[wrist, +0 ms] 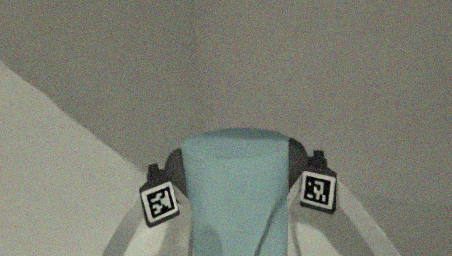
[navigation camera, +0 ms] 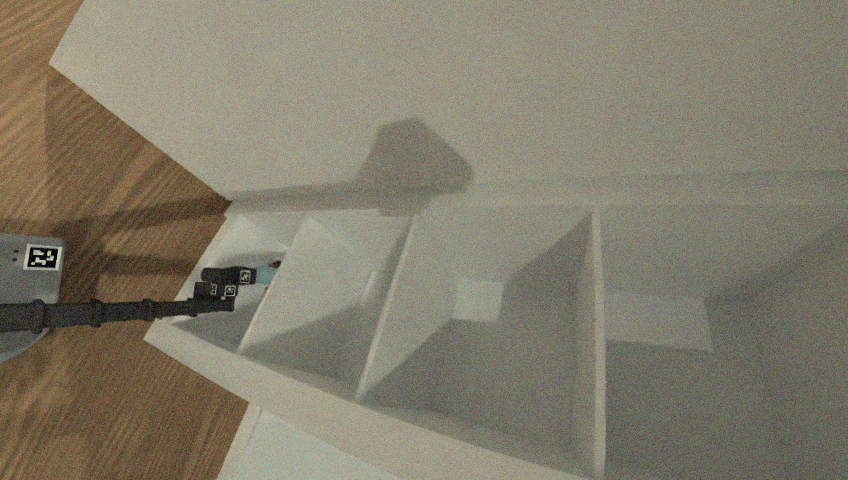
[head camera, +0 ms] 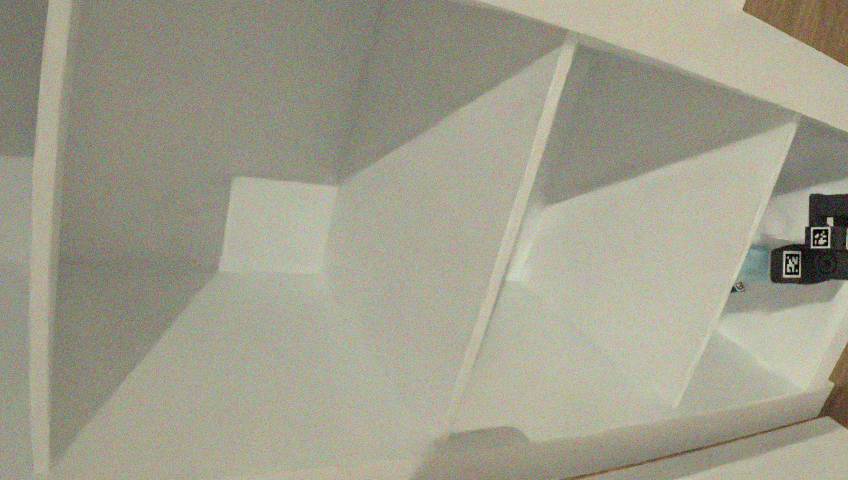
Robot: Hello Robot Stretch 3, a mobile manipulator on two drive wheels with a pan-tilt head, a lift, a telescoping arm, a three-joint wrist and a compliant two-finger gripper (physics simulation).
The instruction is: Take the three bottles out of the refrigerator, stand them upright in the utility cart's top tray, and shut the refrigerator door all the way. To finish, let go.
Path:
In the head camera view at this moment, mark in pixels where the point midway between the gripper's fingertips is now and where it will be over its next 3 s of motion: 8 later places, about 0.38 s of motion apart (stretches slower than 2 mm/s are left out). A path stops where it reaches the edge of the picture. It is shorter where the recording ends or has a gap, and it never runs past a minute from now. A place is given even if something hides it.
My gripper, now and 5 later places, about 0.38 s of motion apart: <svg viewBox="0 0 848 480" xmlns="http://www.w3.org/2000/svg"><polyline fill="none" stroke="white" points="714,261 719,261 733,261 756,262 783,262 812,263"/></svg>

